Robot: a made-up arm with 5 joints.
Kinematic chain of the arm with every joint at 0, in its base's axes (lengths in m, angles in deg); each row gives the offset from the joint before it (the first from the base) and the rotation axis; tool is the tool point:
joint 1: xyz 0 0 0.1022 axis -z
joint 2: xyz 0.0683 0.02 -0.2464 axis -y
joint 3: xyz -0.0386 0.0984 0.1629 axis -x
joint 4: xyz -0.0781 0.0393 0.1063 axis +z
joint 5: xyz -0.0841 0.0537 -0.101 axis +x
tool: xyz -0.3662 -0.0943 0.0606
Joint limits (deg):
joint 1: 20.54..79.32
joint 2: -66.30..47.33
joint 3: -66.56..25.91
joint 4: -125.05..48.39
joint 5: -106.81..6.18
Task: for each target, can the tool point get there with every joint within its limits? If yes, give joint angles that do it. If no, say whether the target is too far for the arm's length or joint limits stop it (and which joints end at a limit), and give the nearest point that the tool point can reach.
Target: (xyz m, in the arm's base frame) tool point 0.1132 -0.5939 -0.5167
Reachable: no: joint limits stop it (at a limit: joint 1, joint 2, joint 3, joint 4, joint 5) | nearest point 0.2899 -0.5806 -0.1794 | short by 0.381 m
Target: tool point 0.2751 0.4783 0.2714
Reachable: yes | joints 65.88 4.56 -26.34 -56.57 -33.18
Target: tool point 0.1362 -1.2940 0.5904
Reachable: no: too far | nearest point 0.3191 -0.5677 0.2542 | short by 0.821 m
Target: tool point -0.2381 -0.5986 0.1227
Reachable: no: joint limits stop it (at a limit: joint 1, joint 2, joint 3, joint 4, joint 5) | nearest point -0.1053 -0.2655 0.3477 | short by 0.423 m
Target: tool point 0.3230 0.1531 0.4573
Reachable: yes | joints 69.66 -41.82 -28.56 -41.34 -8.17
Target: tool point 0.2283 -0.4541 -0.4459
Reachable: no: joint limits stop it (at a limit: joint 1, joint 2, joint 4, joint 5) | nearest point 0.3018 -0.5761 -0.1803 | short by 0.301 m
